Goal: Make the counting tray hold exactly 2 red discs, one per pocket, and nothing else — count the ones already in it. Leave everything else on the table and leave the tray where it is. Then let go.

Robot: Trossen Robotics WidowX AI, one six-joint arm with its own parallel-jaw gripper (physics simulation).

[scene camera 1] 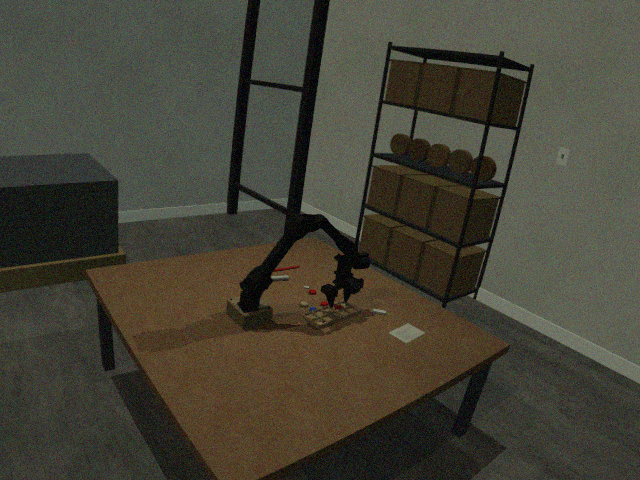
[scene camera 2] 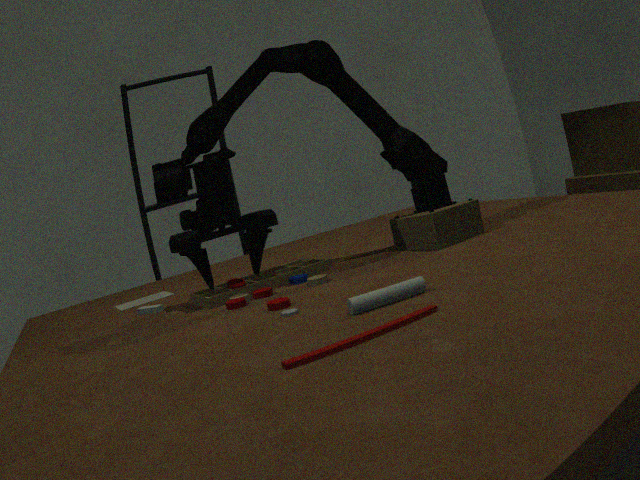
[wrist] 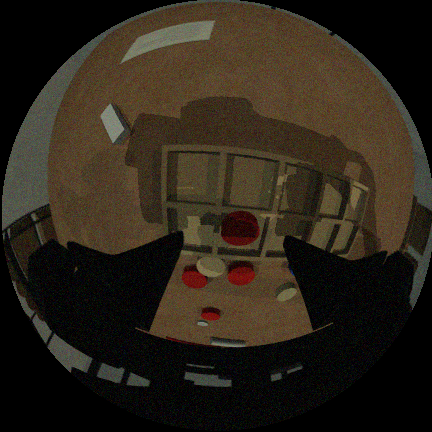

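Observation:
The wooden counting tray (scene camera 1: 341,319) (scene camera 2: 206,298) (wrist: 164,175) has two rows of pockets. My gripper (scene camera 1: 338,303) (scene camera 2: 234,281) (wrist: 234,238) is wide open, with its fingertips low at the tray's near row. A red disc (scene camera 1: 337,307) (scene camera 2: 236,283) (wrist: 240,228) lies between the spread fingers, untouched, within the outline of the near row's second pocket from the left in the wrist view; I cannot tell whether it rests flat. No other disc shows in the tray's visible pockets. Three red discs are outside the tray: one (scene camera 2: 236,303) (wrist: 194,277), another (scene camera 2: 262,292) (wrist: 241,274), and a farther one (scene camera 1: 312,291) (scene camera 2: 278,303) (wrist: 210,314).
Beside the tray are a cream disc (wrist: 210,266), another cream disc (scene camera 1: 303,304) (scene camera 2: 317,279) (wrist: 286,291) and a blue disc (scene camera 2: 298,279). Also on the table are a small white disc (scene camera 2: 289,312), grey cylinder (scene camera 2: 386,295), red rod (scene camera 2: 359,338), white block (wrist: 113,123) and paper (scene camera 1: 406,332).

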